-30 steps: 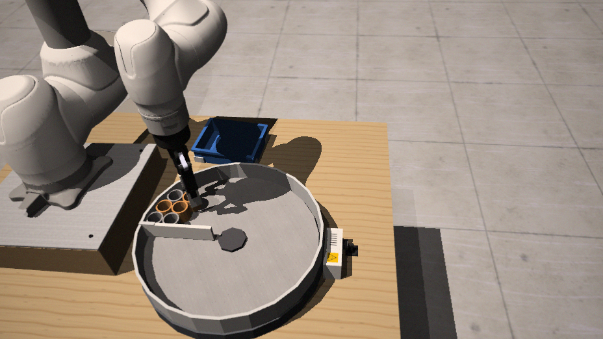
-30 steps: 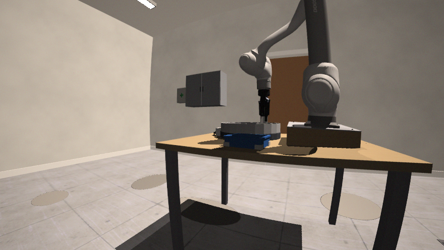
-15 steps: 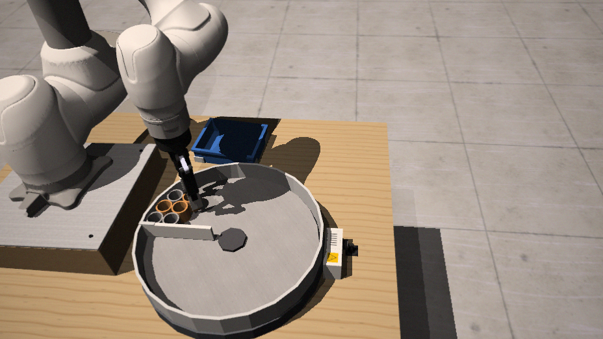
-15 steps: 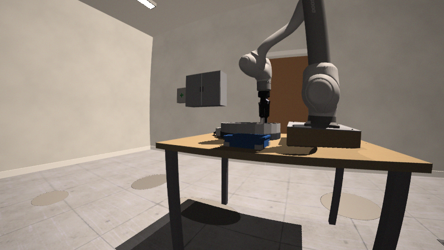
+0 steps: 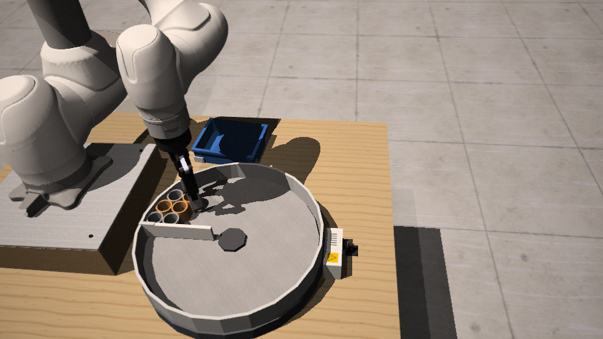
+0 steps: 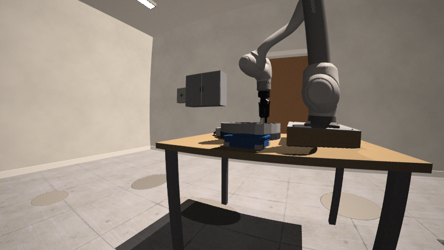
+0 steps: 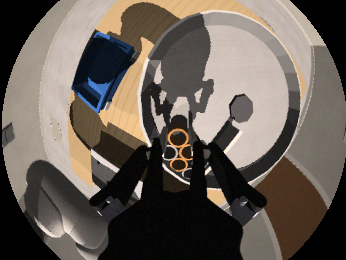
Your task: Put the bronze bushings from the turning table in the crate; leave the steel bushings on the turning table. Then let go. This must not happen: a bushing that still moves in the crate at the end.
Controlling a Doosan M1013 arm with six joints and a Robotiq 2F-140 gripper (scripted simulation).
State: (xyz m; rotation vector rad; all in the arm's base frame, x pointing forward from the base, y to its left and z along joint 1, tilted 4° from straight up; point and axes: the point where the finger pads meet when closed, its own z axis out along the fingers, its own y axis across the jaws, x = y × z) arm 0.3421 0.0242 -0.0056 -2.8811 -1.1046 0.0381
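My gripper is now 10 mm past the blue crate, 270 mm to the right of it and 80 mm above it. From my hand the other things lie so: round grey turning table (130 mm ahead, 80 mm to the right, 50 mm below).
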